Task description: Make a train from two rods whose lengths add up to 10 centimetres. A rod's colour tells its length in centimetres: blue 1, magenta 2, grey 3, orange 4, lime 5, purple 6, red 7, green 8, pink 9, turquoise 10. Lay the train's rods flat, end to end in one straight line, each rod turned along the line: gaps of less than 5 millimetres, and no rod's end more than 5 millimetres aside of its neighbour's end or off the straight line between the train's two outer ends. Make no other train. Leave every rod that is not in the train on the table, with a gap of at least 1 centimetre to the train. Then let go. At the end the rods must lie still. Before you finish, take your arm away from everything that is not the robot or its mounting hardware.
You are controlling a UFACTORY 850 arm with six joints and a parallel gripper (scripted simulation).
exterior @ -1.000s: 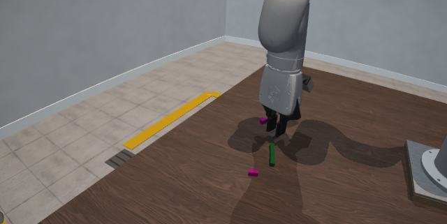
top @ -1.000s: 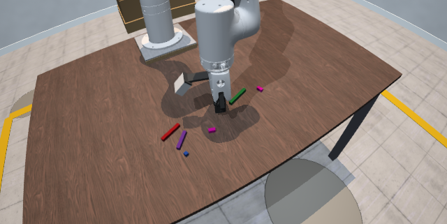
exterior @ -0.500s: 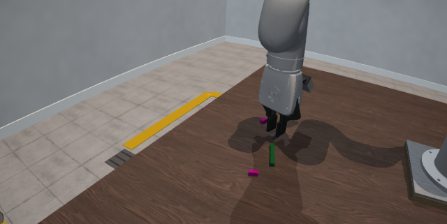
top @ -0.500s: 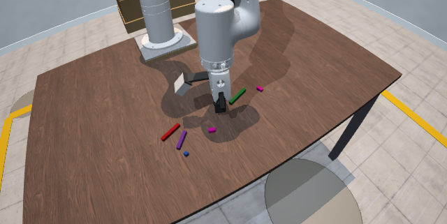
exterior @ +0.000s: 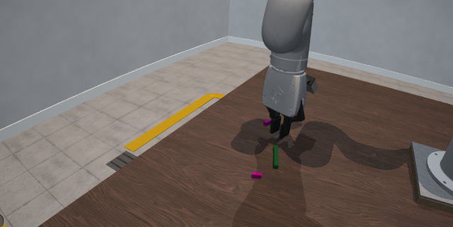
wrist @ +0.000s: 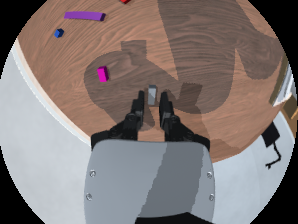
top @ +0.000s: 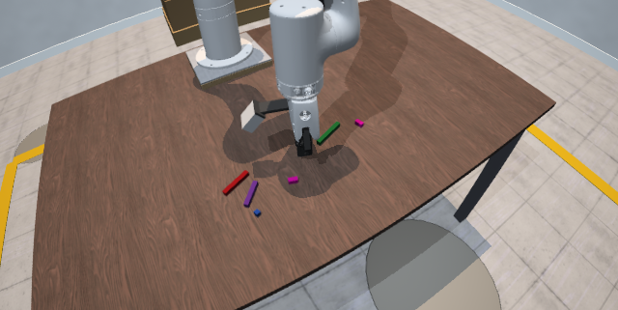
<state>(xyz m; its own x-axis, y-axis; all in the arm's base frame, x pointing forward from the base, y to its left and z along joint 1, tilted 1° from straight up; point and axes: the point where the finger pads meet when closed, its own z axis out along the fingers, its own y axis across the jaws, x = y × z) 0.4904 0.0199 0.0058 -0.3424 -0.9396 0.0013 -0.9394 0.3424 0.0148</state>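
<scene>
The grey rod lies 3 cm below my hand. The rest, counted from my hand: red rod 16 cm to the right, 3 cm below; then purple rod 15 cm to the right, 4 cm ahead, 3 cm below; then green rod 8 cm to the left, 3 cm below, 2 cm behind.
</scene>
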